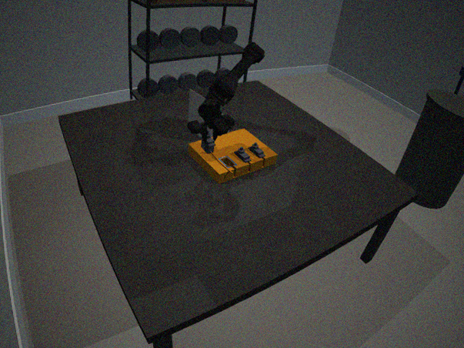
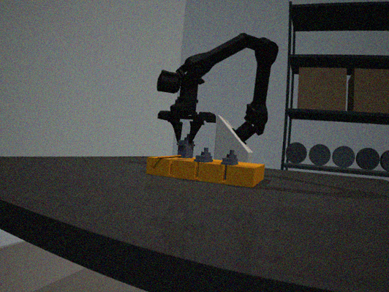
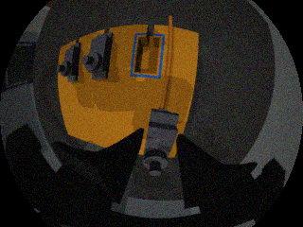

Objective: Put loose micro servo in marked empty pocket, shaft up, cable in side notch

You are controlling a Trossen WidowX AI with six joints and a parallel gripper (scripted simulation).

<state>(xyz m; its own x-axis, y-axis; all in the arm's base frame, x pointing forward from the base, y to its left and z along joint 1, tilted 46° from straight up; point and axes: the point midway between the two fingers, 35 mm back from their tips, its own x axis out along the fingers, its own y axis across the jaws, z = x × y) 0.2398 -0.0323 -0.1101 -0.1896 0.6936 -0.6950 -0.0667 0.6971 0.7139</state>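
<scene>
Now: the orange deck 3 cm behind my gripper tip, 10 cm to the left of it and 7 cm below it.
</scene>
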